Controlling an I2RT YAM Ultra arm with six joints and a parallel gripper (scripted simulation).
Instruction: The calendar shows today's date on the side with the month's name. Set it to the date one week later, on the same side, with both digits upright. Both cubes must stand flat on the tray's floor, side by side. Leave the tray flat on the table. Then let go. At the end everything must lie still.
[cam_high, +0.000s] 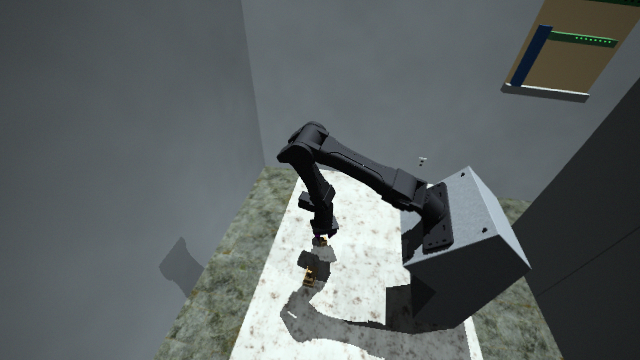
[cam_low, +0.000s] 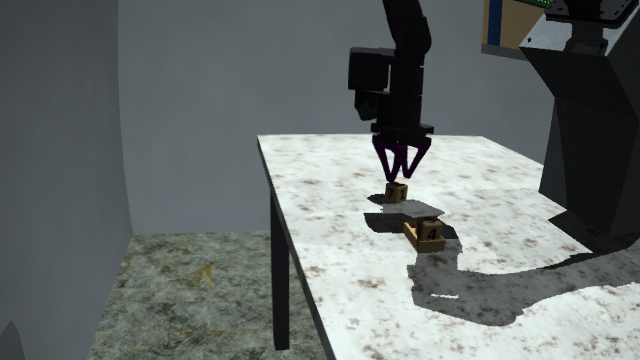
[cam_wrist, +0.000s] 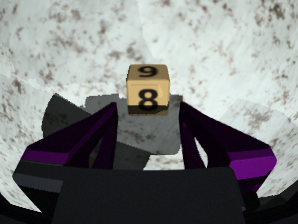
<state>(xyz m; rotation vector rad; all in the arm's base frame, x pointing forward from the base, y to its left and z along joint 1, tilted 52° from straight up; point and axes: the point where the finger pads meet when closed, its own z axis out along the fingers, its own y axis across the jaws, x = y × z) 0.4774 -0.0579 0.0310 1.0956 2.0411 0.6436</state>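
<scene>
Right now my hand is 3 cm above the wooden digit cube.
</scene>
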